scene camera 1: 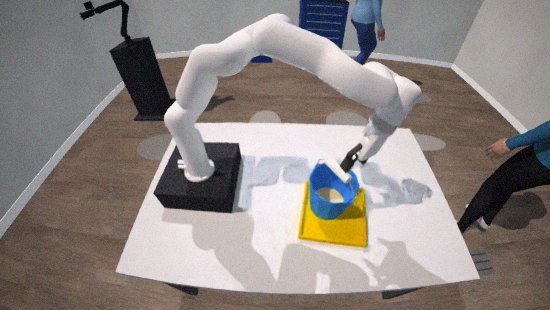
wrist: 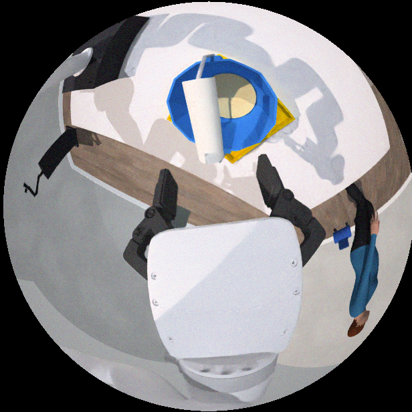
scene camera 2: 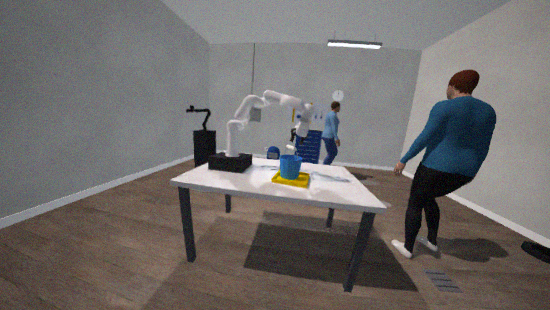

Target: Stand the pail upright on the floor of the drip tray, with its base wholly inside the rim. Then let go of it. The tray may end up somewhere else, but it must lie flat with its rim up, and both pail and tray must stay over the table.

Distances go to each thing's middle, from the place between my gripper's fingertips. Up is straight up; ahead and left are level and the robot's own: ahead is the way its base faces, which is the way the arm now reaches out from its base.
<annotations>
My hand is 2 cm to the left of the yellow drip tray [scene camera 1: 349, 229] and 27 cm above it.
</annotations>
